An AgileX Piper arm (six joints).
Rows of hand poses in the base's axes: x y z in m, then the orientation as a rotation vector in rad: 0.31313, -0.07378, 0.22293, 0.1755, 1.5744, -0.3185; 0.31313, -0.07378, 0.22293, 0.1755, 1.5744, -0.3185; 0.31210, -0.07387, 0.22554, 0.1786, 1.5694, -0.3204; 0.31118, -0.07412, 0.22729, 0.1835, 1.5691, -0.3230; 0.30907, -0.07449, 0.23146, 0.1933, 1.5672, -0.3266; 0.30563, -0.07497, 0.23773, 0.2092, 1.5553, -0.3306; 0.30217, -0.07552, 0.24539, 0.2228, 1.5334, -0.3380; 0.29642, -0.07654, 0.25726, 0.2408, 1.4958, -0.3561; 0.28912, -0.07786, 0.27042, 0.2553, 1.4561, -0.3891; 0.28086, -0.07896, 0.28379, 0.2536, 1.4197, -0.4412; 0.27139, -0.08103, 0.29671, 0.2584, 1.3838, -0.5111
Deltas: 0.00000, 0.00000, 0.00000, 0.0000, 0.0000, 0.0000; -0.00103, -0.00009, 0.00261, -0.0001, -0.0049, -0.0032; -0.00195, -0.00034, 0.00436, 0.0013, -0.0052, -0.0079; -0.00406, -0.00071, 0.00853, 0.0048, -0.0074, -0.0165; -0.00750, -0.00119, 0.01480, 0.0103, -0.0198, -0.0292; -0.01096, -0.00174, 0.02246, 0.0105, -0.0412, -0.0427; -0.01671, -0.00276, 0.03433, 0.0043, -0.0766, -0.0661; -0.02401, -0.00408, 0.04749, -0.0139, -0.1112, -0.0971; -0.03227, -0.00518, 0.06086, -0.0539, -0.1377, -0.1303; -0.04174, -0.00725, 0.07378, -0.1010, -0.1599, -0.1795
